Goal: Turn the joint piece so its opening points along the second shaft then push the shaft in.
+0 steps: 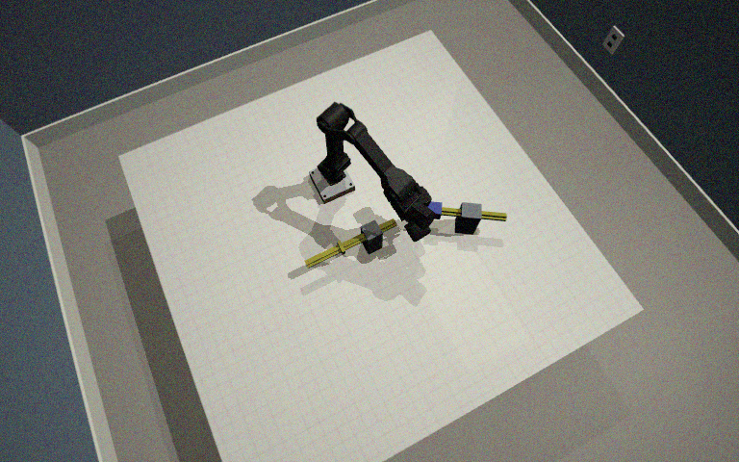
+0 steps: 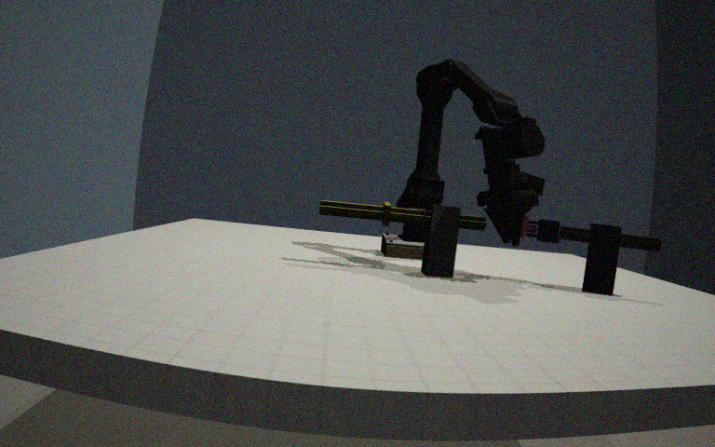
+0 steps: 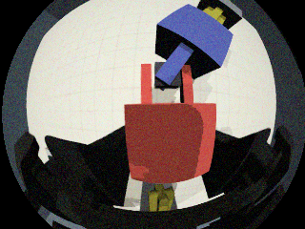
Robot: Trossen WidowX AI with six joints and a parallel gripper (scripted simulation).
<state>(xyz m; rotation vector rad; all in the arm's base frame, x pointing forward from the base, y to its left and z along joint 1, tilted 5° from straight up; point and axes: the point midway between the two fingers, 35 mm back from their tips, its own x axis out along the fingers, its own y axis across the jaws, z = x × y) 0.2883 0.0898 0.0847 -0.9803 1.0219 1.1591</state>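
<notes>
The red joint piece lies 40 mm above my gripper tip and 10 mm to the left of it.
</notes>
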